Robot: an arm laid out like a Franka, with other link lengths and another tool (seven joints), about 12 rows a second.
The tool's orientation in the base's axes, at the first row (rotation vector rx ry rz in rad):
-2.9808 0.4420 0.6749
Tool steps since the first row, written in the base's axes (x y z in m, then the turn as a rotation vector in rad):
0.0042 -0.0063 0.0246 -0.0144 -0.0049 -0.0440
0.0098 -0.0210 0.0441 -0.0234 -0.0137 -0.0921
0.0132 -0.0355 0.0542 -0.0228 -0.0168 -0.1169
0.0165 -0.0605 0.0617 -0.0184 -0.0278 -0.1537
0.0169 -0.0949 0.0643 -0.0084 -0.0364 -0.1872
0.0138 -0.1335 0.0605 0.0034 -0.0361 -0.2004
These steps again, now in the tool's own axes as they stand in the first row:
-0.0053 0.0051 -0.0247 0.0077 0.0084 0.0451
-0.0049 0.0178 -0.0463 0.0230 0.0189 0.0913
-0.0025 0.0308 -0.0585 0.0349 0.0214 0.1131
0.0038 0.0539 -0.0695 0.0574 0.0302 0.1432
0.0121 0.0867 -0.0759 0.0827 0.0352 0.1684
0.0212 0.1245 -0.0756 0.0985 0.0314 0.1755

